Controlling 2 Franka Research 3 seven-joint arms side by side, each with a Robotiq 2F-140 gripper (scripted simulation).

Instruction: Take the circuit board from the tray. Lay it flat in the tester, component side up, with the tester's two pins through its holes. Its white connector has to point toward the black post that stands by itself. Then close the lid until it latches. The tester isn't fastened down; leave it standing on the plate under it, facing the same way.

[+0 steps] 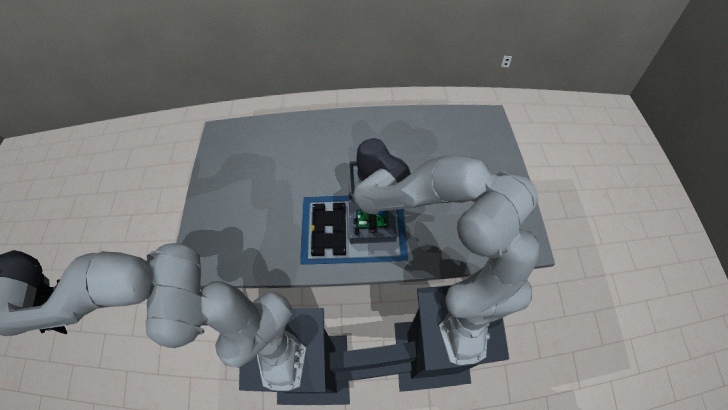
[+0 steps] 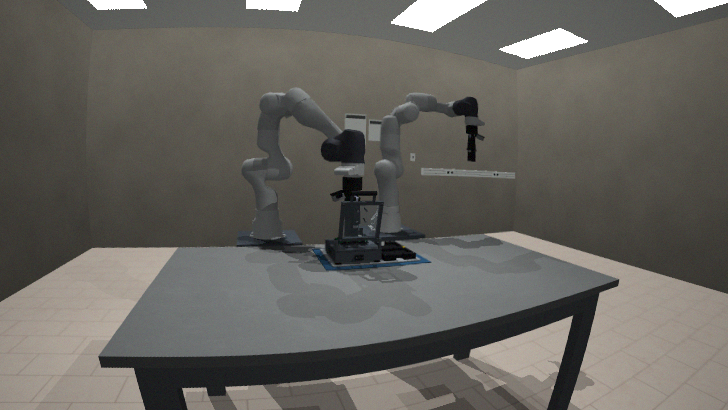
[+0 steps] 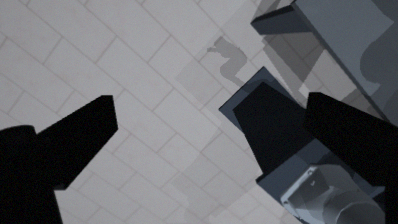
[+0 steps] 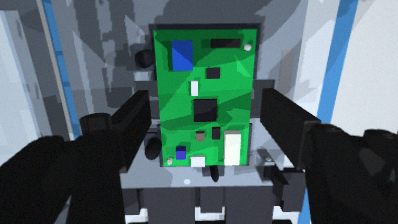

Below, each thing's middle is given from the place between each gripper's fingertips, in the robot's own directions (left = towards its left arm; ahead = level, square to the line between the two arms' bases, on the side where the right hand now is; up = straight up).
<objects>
My right hand is 3 cm above the green circuit board [image 4: 204, 77]. Also, from my right hand: clear lid [image 2: 359, 220] (12 cm ahead, 1 cm to the right, 8 cm above); then nest [image 4: 144, 53] (1 cm ahead, 1 cm to the left, 3 cm below); then black tray [image 1: 320, 218] (1 cm ahead, 17 cm to the left, 8 cm below).
My left hand is 41 cm short of the black tray, 78 cm to the left of it and 39 cm above it. Round my left hand: clear lid (52 cm ahead, 96 cm to the right, 23 cm below); then green circuit board (40 cm ahead, 94 cm to the right, 34 cm below); then nest (41 cm ahead, 94 cm to the right, 34 cm below).
</objects>
